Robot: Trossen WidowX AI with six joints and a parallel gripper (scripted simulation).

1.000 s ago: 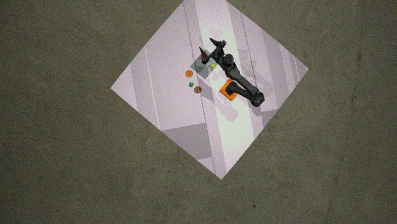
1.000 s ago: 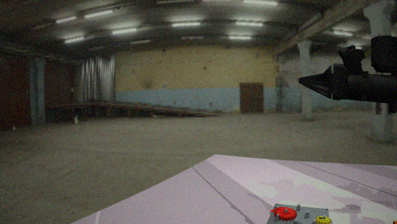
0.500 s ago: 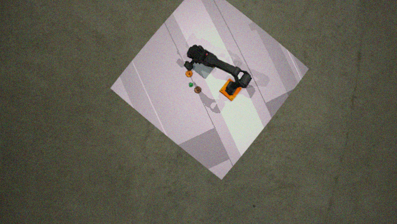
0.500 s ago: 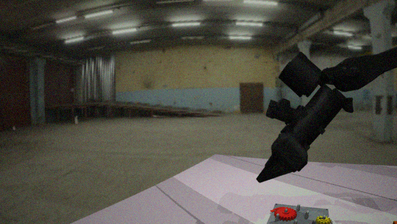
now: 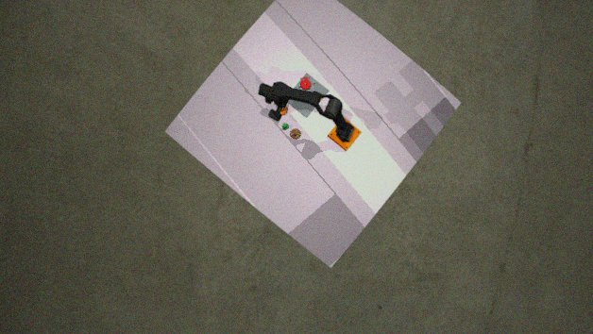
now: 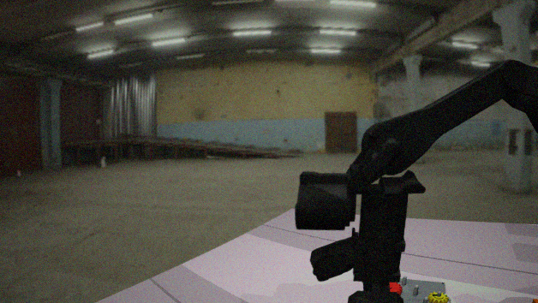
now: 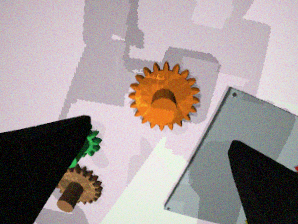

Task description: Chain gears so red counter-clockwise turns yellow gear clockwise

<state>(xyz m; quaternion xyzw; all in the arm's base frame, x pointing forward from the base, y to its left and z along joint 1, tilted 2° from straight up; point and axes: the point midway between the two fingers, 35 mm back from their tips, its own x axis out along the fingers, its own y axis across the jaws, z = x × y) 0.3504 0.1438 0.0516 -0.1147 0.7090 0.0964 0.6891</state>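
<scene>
Now: the orange gear 1 cm ahead of my gripper tip and 5 cm below it. The rest, counted from my gripper tip: small green gear 8 cm behind, 6 cm to the left, 5 cm below; then brown gear 15 cm behind, 5 cm to the left, 5 cm below; then red gear 2 cm ahead, 20 cm to the right, 5 cm below.
</scene>
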